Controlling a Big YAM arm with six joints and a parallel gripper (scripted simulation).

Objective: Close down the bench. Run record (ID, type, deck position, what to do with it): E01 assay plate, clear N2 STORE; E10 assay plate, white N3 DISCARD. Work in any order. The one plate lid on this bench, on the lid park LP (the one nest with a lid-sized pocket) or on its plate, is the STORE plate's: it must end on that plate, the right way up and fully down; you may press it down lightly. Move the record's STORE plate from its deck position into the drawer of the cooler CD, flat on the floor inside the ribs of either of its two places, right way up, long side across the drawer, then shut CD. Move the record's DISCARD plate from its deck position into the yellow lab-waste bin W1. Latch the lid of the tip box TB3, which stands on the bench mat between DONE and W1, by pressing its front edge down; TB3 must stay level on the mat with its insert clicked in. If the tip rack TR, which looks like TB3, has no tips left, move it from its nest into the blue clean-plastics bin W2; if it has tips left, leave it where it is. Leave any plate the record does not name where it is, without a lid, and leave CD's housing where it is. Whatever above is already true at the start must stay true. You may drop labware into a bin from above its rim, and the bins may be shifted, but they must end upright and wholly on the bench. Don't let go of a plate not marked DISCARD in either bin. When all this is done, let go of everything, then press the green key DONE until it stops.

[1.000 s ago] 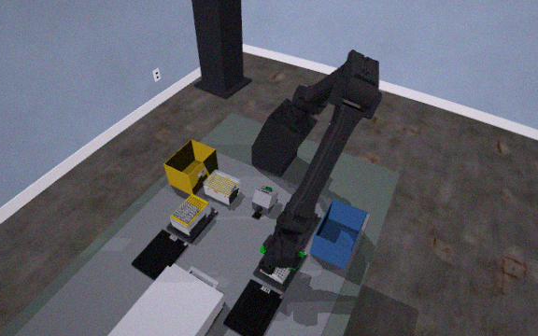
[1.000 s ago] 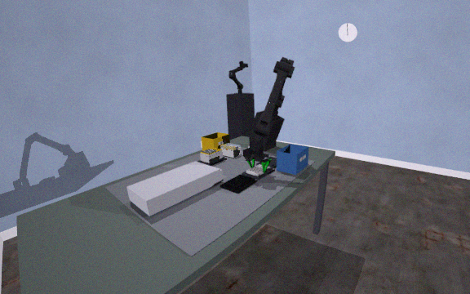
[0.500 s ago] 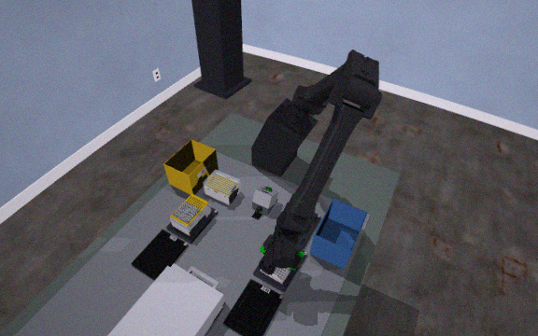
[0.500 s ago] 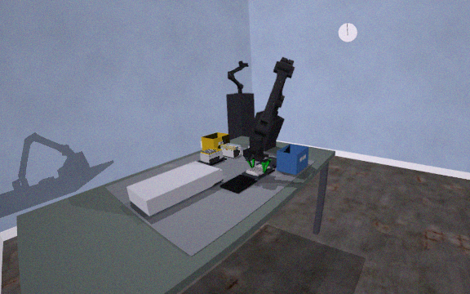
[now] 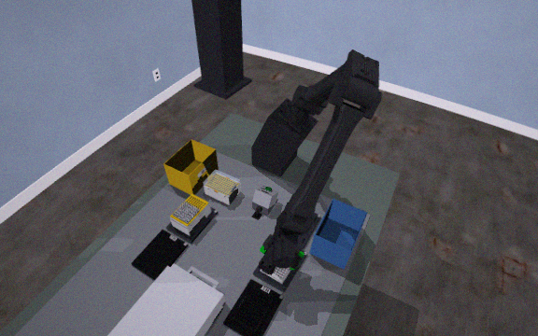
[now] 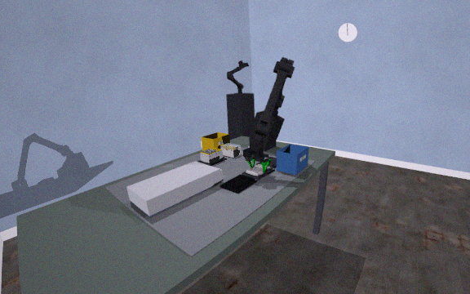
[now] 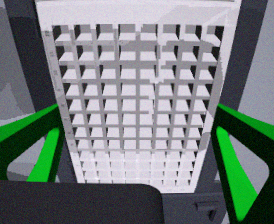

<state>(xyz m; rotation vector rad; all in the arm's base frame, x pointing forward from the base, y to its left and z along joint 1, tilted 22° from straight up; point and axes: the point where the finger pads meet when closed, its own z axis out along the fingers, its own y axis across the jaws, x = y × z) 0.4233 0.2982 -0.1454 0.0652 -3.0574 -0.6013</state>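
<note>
Right now the white assay plate is right at my hand. From my hand the other things lie so: black plate 180 mm ahead, 20 mm to the left; then N3 label 70 mm behind, 10 mm below; then black lid park nest 170 mm behind, 30 mm to the right, 10 mm below.
</note>
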